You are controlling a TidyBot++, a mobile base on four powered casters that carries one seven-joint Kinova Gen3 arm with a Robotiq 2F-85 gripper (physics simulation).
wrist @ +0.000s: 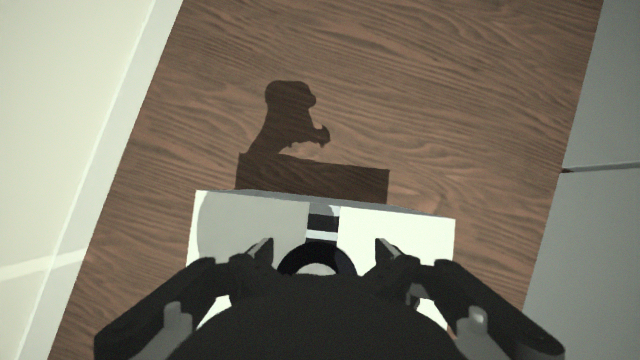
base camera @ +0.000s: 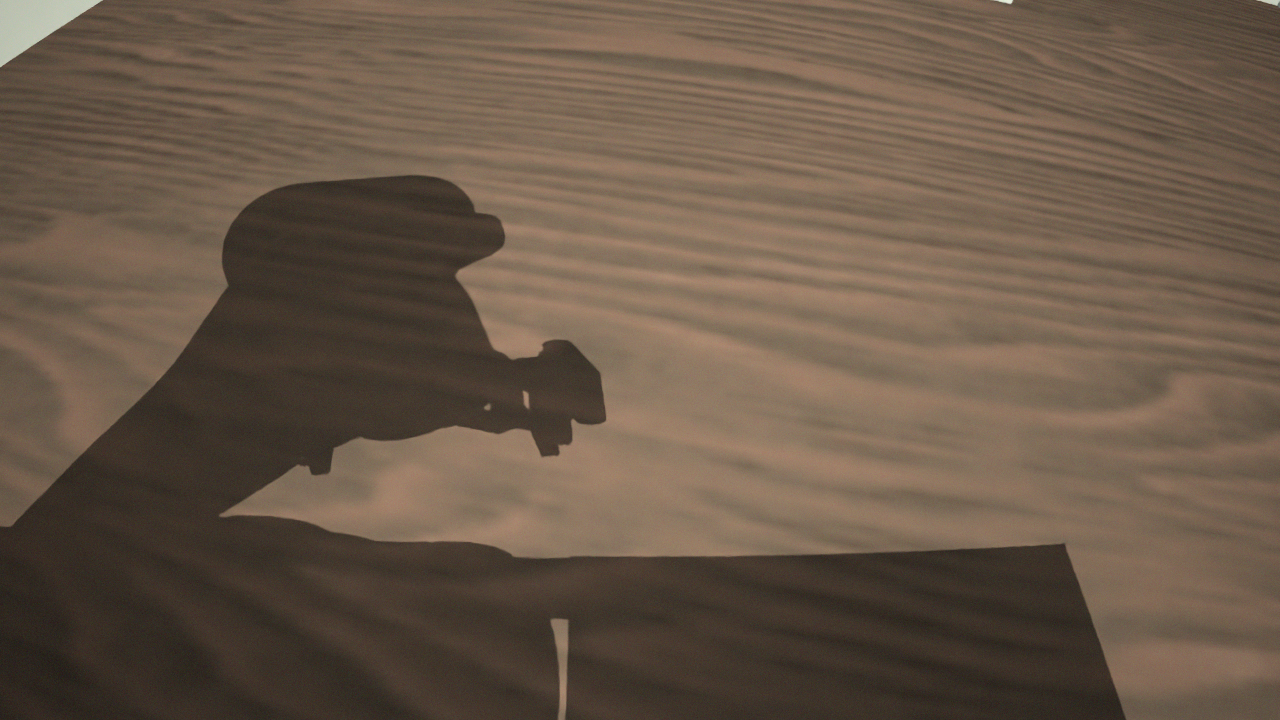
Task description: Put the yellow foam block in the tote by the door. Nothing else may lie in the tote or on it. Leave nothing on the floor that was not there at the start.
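Frame: origin at the arm's base, x back, y right, z up, level; millimetres.
Where they show: gripper, fingertip midpoint: [wrist: 323, 249].
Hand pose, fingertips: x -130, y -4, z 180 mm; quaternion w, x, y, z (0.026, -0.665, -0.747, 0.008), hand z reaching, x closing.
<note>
After its pixels a point has its place.
My gripper [wrist: 323, 249] @[y -4, x -130, z 180 mm] is open and empty in the wrist view, its two dark fingers wide apart above the white top of my own base. No gripper shows in the base camera view; its shadow falls on the wooden floor there. The yellow foam block, the tote and the door do not show in either view.
Wooden floor [base camera: 805, 358] @[y 127, x -422, z -397 mm] [wrist: 425, 100] @[y 377, x -589, z -397 mm] lies ahead of the base [wrist: 400, 235], with the shadow of the arm and base on it. A pale wall [wrist: 60, 100] @[y -824, x -357, z -189 mm] runs along the left in the wrist view. Grey panels [wrist: 600, 240] @[y 900, x -114, z -248 mm] with a seam stand along the right.
</note>
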